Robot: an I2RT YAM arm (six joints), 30 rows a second.
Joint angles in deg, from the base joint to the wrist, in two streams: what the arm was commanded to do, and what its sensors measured. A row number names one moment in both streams.
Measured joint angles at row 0:
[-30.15, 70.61, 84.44, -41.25, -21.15, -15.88]
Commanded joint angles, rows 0 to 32:
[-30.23, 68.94, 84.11, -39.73, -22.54, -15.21]
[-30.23, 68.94, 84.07, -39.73, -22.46, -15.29]
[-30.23, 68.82, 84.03, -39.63, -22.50, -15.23]
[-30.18, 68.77, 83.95, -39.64, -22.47, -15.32]
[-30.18, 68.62, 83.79, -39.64, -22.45, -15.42]
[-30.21, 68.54, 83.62, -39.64, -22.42, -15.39]
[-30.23, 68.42, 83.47, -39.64, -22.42, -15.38]
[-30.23, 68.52, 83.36, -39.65, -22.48, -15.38]
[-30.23, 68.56, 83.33, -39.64, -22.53, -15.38]
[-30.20, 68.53, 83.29, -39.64, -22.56, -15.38]
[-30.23, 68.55, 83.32, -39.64, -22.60, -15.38]
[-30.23, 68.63, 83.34, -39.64, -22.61, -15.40]
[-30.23, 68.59, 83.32, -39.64, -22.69, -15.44]
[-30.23, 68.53, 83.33, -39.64, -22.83, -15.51]
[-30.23, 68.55, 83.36, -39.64, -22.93, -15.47]
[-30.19, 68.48, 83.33, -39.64, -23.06, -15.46]
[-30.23, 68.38, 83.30, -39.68, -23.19, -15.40]
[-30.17, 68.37, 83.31, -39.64, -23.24, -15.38]
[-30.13, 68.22, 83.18, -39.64, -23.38, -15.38]
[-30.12, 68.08, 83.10, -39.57, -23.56, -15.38]
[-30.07, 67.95, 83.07, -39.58, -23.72, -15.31]
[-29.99, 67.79, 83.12, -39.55, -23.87, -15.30]
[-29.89, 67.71, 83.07, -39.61, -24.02, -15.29]
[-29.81, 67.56, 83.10, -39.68, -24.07, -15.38]
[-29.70, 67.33, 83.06, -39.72, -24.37, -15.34]
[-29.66, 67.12, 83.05, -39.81, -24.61, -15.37]
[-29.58, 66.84, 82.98, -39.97, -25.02, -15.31]
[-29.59, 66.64, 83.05, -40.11, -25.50, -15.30]
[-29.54, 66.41, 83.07, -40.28, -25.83, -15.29]
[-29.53, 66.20, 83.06, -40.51, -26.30, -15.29]
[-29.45, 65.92, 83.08, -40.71, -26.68, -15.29]
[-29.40, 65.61, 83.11, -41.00, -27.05, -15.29]
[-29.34, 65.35, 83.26, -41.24, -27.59, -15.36]
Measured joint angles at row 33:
[-29.78, 67.75, 83.11, -41.47, -24.62, -15.88]
